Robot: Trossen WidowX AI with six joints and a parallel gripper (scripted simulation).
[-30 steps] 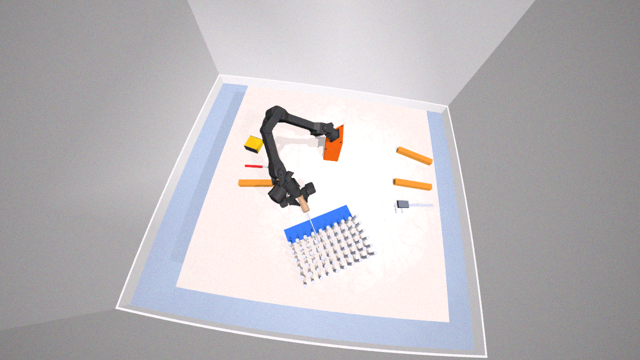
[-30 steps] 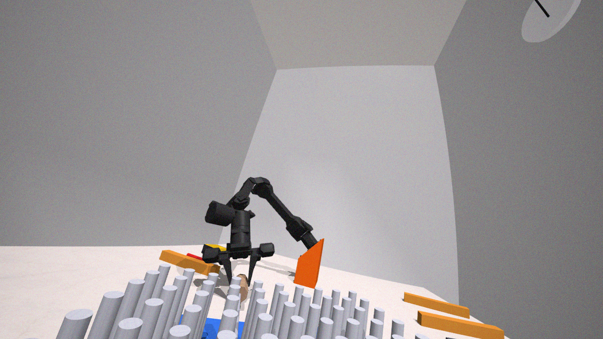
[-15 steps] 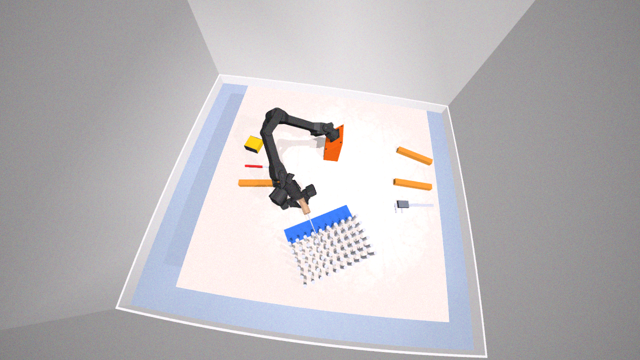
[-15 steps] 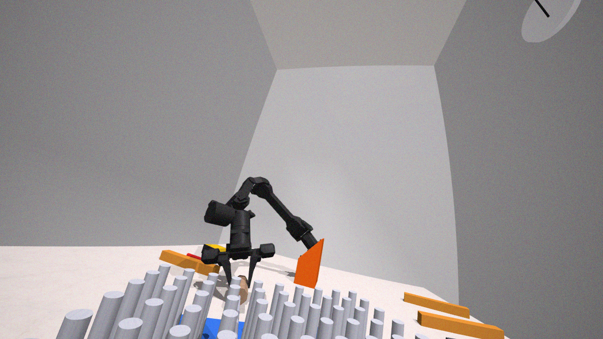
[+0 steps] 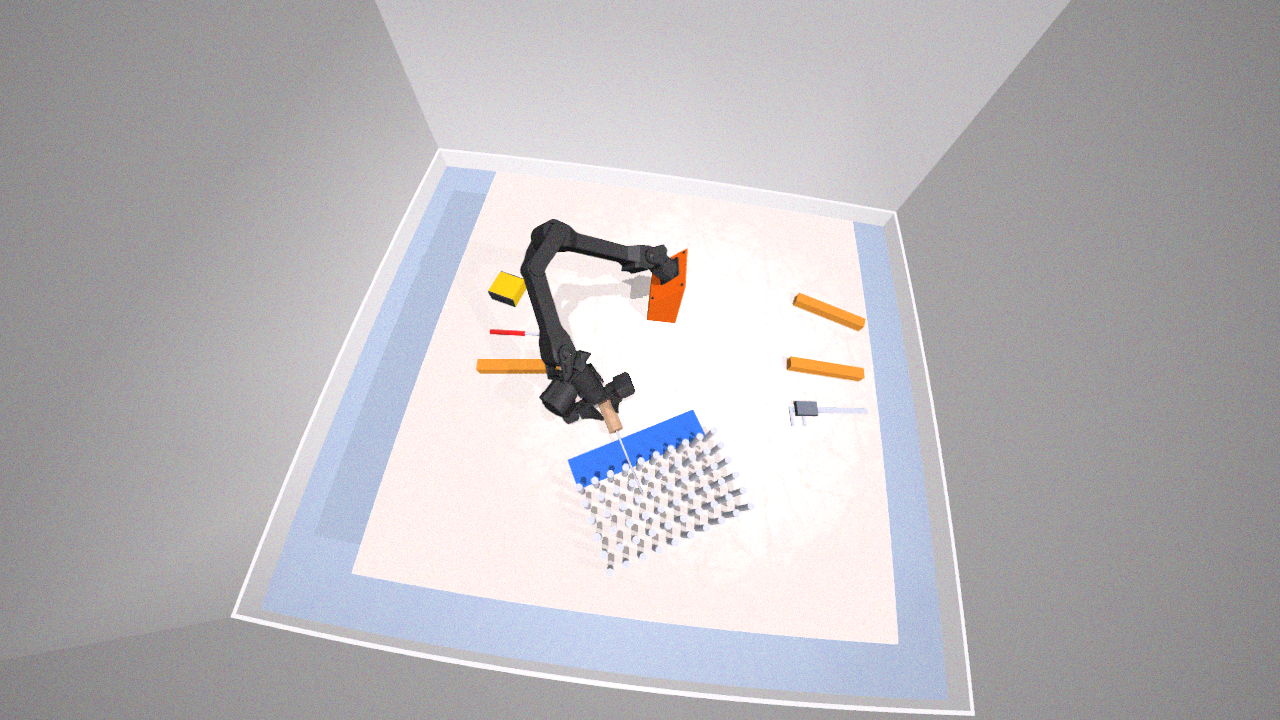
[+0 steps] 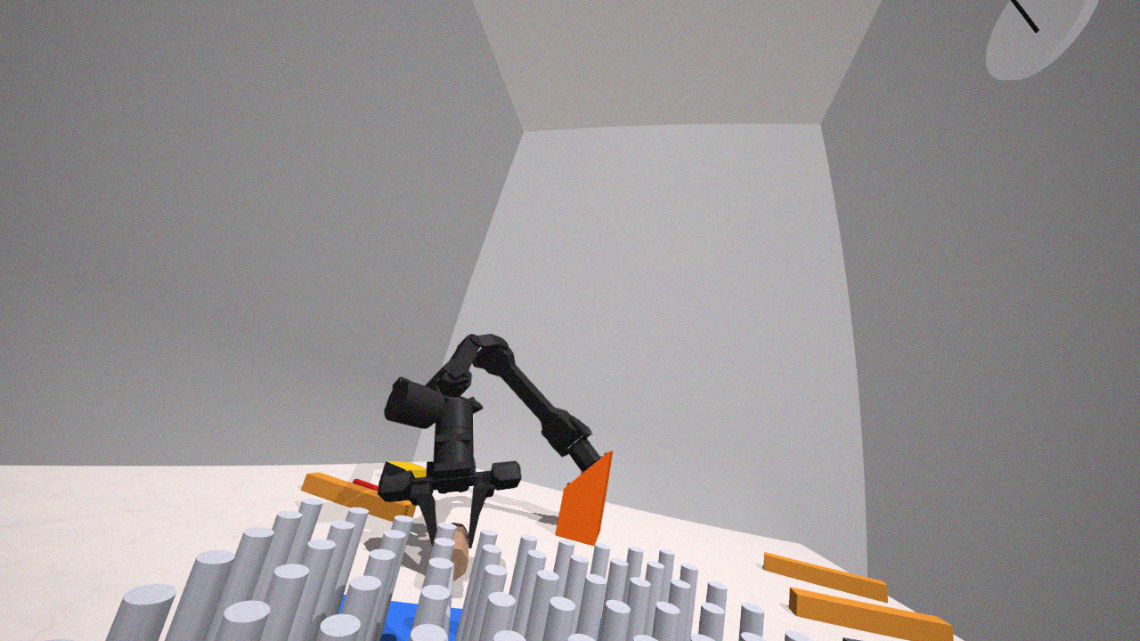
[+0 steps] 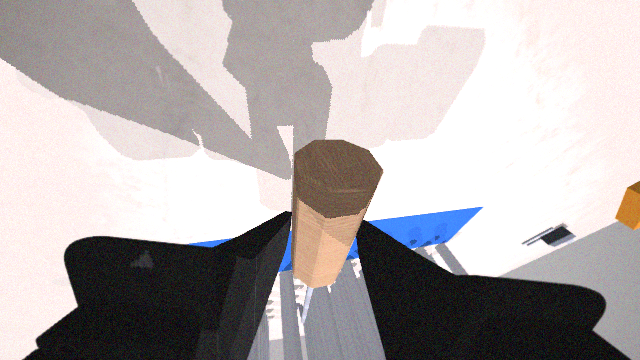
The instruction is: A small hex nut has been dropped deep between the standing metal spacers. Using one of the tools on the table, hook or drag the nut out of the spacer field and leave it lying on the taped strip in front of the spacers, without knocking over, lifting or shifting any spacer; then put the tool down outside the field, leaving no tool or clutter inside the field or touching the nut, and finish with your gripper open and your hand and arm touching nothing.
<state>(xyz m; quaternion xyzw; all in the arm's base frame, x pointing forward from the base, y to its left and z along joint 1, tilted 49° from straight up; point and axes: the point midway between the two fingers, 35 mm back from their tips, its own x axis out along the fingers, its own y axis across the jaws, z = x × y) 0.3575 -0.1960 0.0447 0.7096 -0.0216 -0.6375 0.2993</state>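
The blue taped strip is 8 cm ahead of my gripper tip, 7 cm to the left of it and 4 cm below it. From my gripper tip the other things lie so: hook tool: 10 cm ahead, 4 cm to the left; red-handled tool: 24 cm behind, 26 cm to the right, 3 cm below; yellow block: 38 cm behind, 32 cm to the right, 2 cm below.
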